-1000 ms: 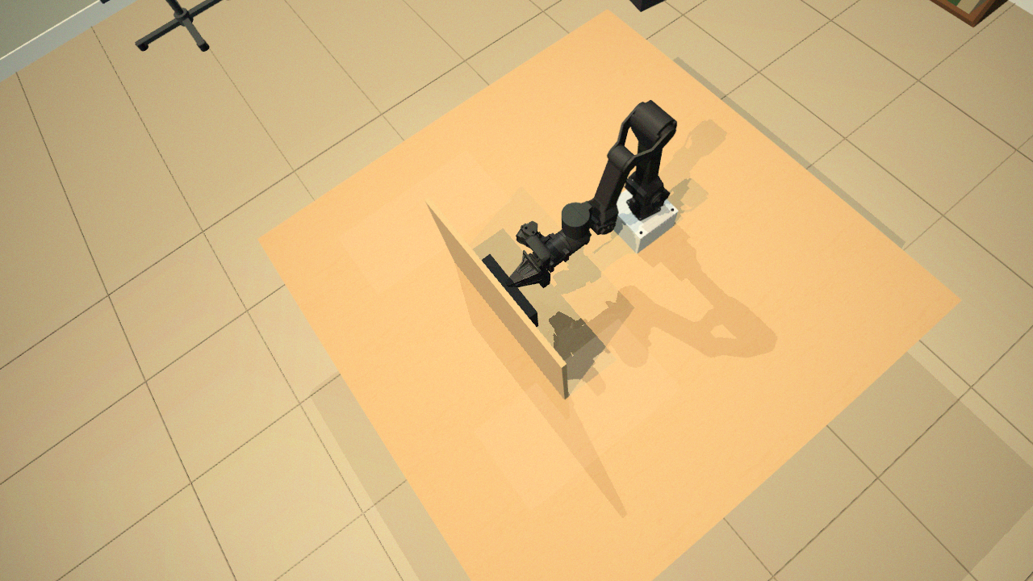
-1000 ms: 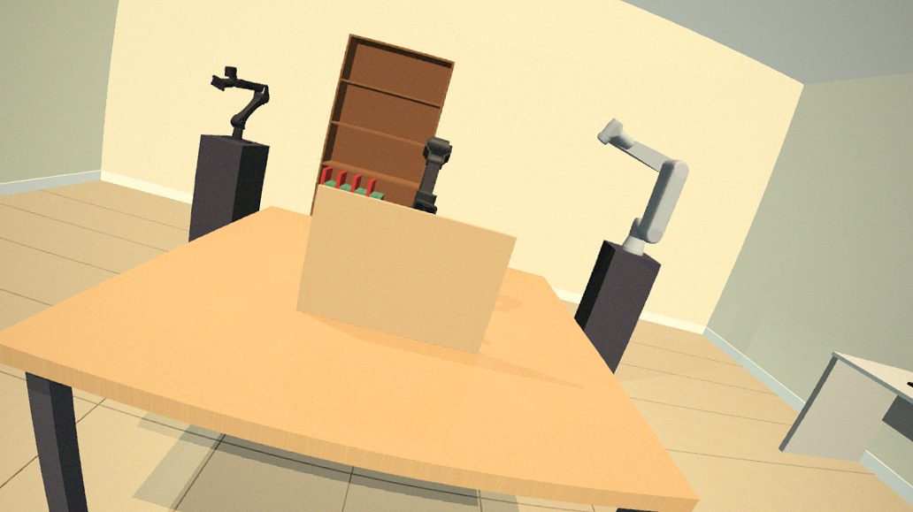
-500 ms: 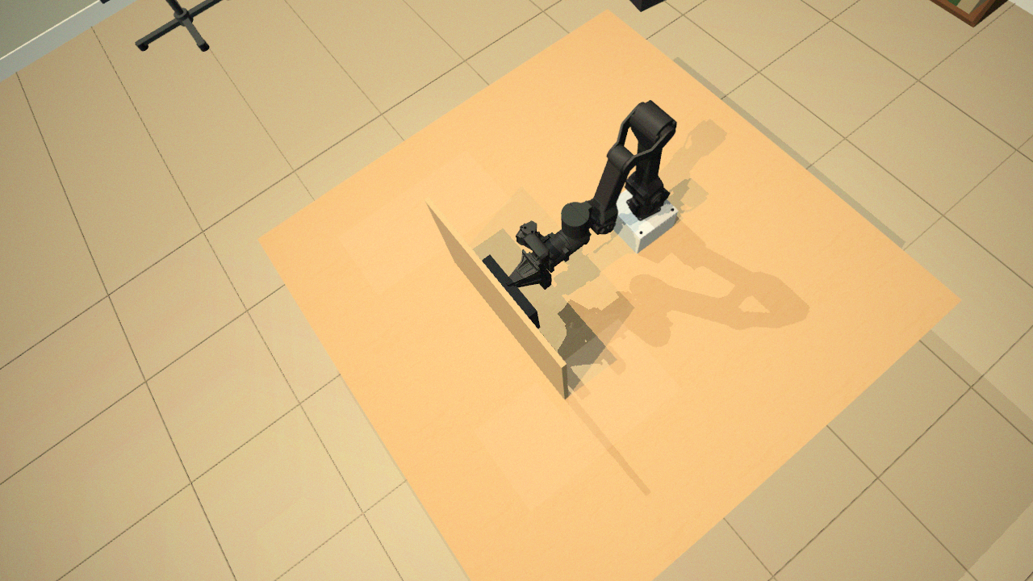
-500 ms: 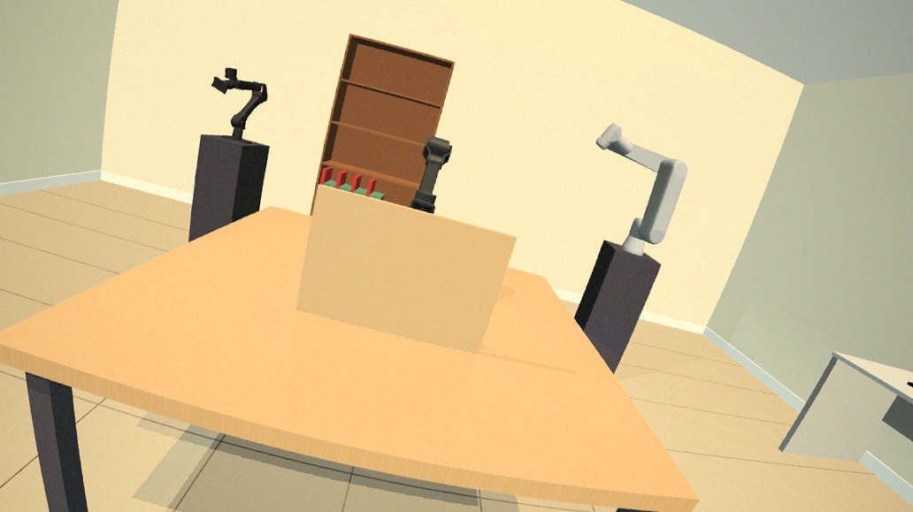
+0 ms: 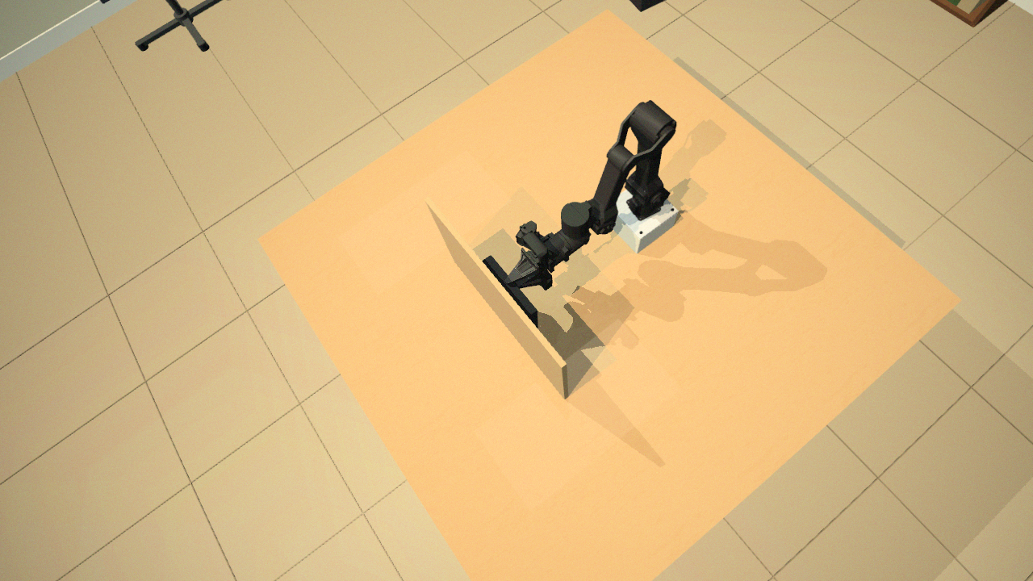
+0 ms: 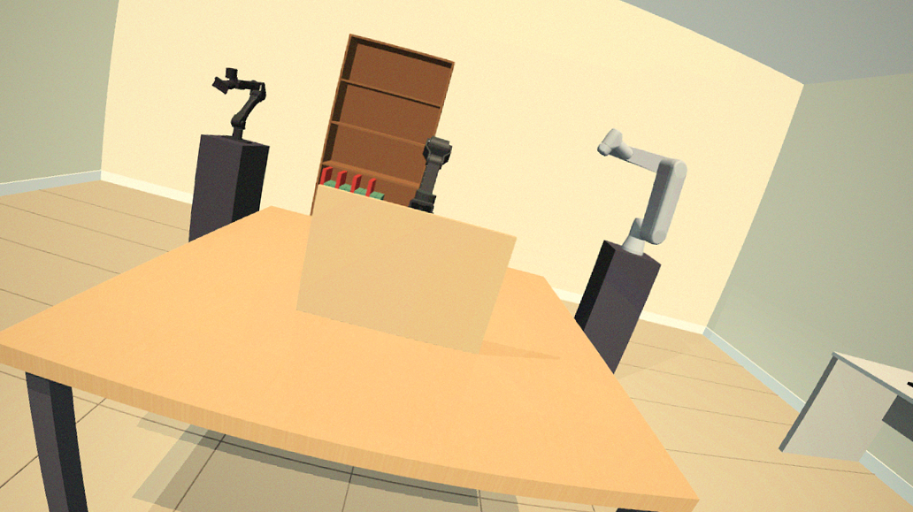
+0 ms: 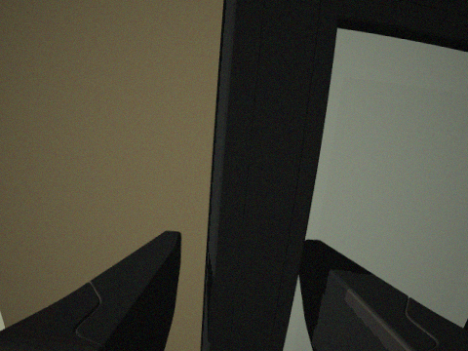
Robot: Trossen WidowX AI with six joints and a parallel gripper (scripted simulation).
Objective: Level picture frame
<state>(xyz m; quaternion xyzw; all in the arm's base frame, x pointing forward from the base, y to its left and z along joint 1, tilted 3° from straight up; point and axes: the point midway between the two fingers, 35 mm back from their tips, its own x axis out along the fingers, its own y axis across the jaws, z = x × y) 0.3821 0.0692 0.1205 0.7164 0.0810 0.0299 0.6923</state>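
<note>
The picture frame lies 1 cm ahead of my gripper tip, 1 cm to the left of it and 5 cm below it. The rest, counted from my gripper tip: wall panel (2 cm ahead, 7 cm below).
</note>
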